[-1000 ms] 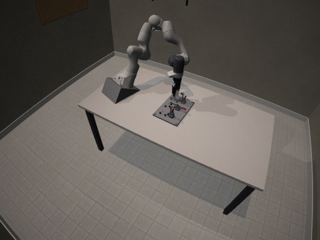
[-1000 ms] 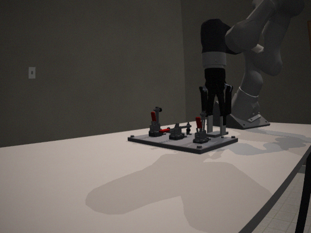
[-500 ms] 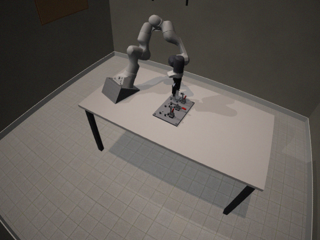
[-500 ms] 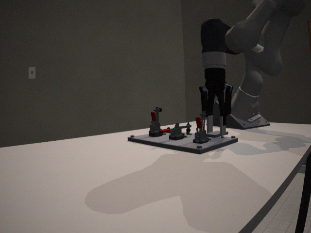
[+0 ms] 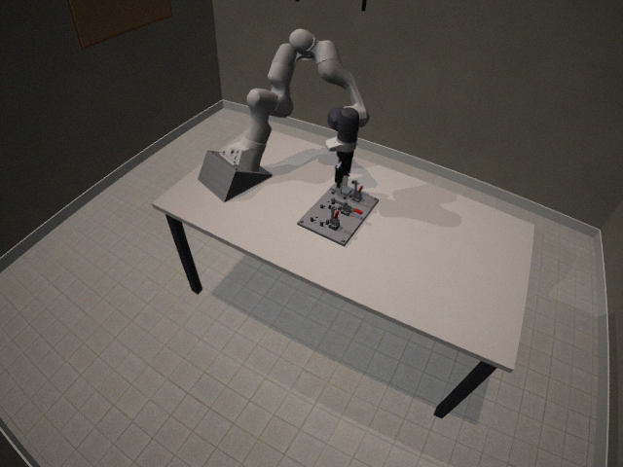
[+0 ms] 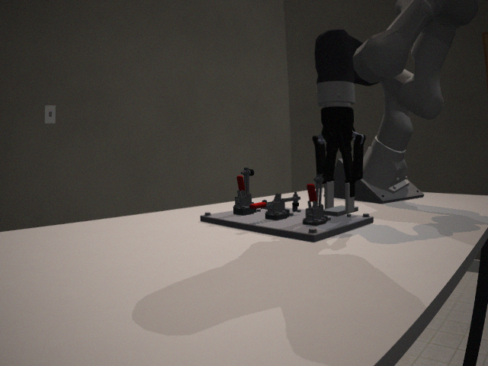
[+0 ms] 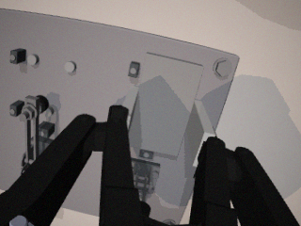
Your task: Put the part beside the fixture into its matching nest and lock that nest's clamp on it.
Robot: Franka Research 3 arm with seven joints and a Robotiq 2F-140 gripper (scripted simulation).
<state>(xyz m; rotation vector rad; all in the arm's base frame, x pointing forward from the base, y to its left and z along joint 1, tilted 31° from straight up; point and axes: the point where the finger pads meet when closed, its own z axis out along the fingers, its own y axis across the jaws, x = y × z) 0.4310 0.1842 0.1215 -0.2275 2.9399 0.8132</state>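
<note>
The grey block part lies 3 cm below my hand. Round my hand: fixture (10 cm to the right, 8 cm ahead, 5 cm below).
</note>
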